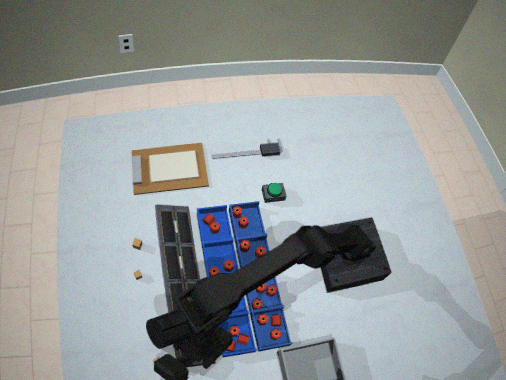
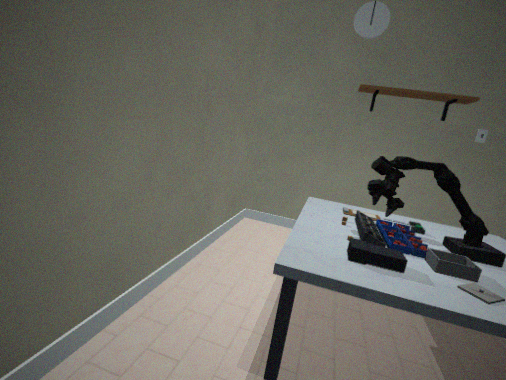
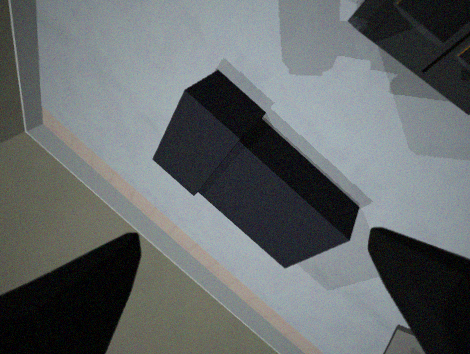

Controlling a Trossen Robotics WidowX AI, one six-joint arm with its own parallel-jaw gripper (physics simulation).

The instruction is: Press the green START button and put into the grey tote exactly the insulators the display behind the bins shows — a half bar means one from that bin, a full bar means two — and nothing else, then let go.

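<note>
The green START button stands on its dark base beyond the bins. Blue bins in two columns hold red insulators, some upright and some tipped; the arm hides part of the bins. The dark display stands beside them; its bars cannot be read. The grey tote stands near the bins' end, and no insulator shows in its visible part. My gripper is open and empty, high above the display's end of the table.
A long black box lies near the table edge. Small wooden blocks lie beside the display. A clipboard and a caliper lie beyond the bins. A flat plate lies near the tote.
</note>
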